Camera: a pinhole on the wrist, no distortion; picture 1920 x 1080 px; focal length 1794.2 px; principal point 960.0 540.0 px. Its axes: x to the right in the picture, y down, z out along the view. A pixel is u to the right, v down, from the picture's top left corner.
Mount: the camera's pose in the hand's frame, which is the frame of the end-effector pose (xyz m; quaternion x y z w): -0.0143 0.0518 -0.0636 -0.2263 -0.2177 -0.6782 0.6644
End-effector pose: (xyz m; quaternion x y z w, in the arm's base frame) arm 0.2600 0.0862 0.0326 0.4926 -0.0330 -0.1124 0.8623
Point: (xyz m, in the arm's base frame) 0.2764 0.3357 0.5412
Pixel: outside the picture
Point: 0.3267 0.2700 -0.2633
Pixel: behind the camera
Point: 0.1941 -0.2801 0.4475
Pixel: 1826 556
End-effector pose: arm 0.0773 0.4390 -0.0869 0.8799 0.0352 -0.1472 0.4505
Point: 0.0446 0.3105 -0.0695
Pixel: 1830 368
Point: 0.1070 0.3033 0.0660
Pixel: 105 584
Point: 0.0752 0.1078 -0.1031
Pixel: 1452 722
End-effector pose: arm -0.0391 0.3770 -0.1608 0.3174 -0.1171 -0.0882 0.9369
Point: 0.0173 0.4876 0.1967
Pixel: 690 996
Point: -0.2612 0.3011 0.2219
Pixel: 1768 32
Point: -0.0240 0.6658 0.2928
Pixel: 113 625
